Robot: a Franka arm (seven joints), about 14 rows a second.
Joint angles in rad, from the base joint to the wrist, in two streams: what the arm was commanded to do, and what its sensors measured. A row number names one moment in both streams.
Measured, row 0: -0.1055, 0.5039, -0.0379, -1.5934, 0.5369, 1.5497, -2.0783
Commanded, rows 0 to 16: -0.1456, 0.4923, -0.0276, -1.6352, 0.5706, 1.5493, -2.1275; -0.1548, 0.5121, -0.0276, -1.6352, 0.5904, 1.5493, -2.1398; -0.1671, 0.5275, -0.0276, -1.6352, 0.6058, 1.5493, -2.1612; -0.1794, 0.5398, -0.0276, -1.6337, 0.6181, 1.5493, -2.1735; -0.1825, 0.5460, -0.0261, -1.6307, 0.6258, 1.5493, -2.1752; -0.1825, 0.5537, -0.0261, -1.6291, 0.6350, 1.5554, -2.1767; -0.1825, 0.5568, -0.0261, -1.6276, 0.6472, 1.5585, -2.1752; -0.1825, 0.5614, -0.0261, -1.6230, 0.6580, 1.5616, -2.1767; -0.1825, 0.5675, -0.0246, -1.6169, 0.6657, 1.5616, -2.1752; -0.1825, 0.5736, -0.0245, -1.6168, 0.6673, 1.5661, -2.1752; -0.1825, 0.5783, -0.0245, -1.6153, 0.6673, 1.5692, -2.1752; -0.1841, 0.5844, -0.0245, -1.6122, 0.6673, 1.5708, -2.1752; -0.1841, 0.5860, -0.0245, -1.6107, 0.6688, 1.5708, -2.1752; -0.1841, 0.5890, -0.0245, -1.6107, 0.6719, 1.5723, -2.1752; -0.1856, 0.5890, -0.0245, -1.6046, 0.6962, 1.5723, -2.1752; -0.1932, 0.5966, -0.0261, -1.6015, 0.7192, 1.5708, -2.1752; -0.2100, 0.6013, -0.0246, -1.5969, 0.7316, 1.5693, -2.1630
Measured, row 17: -0.1741, 0.5875, -0.0349, -1.6142, 0.6854, 1.5750, -2.1644
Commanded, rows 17 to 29: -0.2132, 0.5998, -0.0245, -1.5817, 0.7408, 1.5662, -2.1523; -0.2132, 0.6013, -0.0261, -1.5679, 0.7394, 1.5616, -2.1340; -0.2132, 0.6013, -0.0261, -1.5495, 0.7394, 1.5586, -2.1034; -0.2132, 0.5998, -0.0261, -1.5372, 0.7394, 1.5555, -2.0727; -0.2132, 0.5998, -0.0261, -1.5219, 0.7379, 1.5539, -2.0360; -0.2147, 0.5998, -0.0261, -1.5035, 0.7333, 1.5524, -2.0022; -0.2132, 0.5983, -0.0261, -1.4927, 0.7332, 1.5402, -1.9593; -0.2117, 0.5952, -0.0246, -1.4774, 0.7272, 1.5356, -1.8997; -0.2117, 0.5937, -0.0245, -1.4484, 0.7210, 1.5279, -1.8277; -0.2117, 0.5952, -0.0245, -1.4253, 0.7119, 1.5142, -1.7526; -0.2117, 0.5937, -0.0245, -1.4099, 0.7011, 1.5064, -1.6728; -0.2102, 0.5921, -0.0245, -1.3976, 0.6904, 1.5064, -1.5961; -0.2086, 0.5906, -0.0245, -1.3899, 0.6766, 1.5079, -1.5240
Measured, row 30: -0.2029, 0.5904, -0.0335, -1.4227, 0.7077, 1.5298, -1.6507
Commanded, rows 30 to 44: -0.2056, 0.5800, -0.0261, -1.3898, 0.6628, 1.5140, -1.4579; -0.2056, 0.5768, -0.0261, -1.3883, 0.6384, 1.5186, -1.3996; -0.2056, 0.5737, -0.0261, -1.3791, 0.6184, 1.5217, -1.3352; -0.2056, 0.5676, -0.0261, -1.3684, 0.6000, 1.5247, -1.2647; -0.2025, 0.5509, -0.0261, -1.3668, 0.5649, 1.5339, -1.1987; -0.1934, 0.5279, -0.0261, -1.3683, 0.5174, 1.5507, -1.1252; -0.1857, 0.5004, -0.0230, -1.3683, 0.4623, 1.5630, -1.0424; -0.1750, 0.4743, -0.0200, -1.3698, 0.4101, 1.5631, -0.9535; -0.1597, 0.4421, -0.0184, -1.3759, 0.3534, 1.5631, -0.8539; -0.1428, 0.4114, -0.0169, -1.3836, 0.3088, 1.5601, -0.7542; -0.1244, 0.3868, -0.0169, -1.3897, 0.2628, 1.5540, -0.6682; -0.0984, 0.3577, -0.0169, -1.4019, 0.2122, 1.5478, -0.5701; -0.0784, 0.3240, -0.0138, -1.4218, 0.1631, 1.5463, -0.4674; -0.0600, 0.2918, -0.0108, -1.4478, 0.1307, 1.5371, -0.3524; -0.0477, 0.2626, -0.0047, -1.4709, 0.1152, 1.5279, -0.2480
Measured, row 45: -0.0701, 0.3431, -0.0127, -1.3862, 0.1656, 1.5324, -0.4156
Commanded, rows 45 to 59: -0.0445, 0.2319, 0.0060, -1.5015, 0.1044, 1.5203, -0.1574; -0.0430, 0.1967, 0.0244, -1.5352, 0.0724, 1.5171, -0.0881; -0.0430, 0.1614, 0.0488, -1.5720, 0.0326, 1.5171, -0.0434; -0.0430, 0.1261, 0.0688, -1.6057, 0.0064, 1.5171, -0.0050; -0.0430, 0.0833, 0.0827, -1.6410, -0.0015, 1.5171, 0.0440; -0.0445, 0.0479, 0.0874, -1.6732, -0.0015, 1.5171, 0.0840; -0.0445, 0.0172, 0.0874, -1.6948, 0.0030, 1.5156, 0.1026; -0.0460, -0.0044, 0.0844, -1.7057, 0.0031, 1.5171, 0.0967; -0.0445, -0.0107, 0.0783, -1.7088, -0.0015, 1.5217, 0.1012; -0.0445, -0.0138, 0.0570, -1.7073, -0.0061, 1.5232, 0.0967; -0.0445, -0.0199, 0.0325, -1.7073, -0.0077, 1.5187, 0.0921; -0.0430, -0.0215, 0.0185, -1.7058, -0.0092, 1.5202, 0.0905; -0.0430, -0.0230, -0.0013, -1.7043, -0.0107, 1.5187, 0.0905; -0.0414, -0.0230, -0.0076, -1.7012, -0.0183, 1.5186, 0.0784; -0.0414, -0.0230, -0.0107, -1.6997, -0.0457, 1.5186, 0.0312
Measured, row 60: -0.0418, -0.0011, -0.0058, -1.6783, -0.0082, 1.5080, 0.0699
